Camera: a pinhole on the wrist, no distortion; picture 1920 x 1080 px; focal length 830.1 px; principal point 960.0 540.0 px. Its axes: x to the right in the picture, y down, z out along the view. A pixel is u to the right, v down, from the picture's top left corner.
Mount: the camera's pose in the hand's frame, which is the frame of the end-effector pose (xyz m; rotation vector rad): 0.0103 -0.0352 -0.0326 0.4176 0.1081 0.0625
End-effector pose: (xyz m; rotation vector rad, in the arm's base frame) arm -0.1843 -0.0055 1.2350 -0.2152 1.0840 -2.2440
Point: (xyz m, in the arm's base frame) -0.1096 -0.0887 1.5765
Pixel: 722 552
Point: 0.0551 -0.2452 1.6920
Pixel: 704 787
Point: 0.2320 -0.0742 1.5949
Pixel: 159 958
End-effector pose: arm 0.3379 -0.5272 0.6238 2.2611 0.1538 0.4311
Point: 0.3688 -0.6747 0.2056
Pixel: 615 550
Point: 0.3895 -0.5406 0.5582
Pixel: 1028 838
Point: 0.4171 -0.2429 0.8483
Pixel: behind the camera
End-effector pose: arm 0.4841 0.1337 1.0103 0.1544 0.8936 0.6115
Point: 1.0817 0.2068 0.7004
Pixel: 1820 264
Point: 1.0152 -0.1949 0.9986
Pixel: 942 135
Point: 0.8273 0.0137 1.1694
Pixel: 812 575
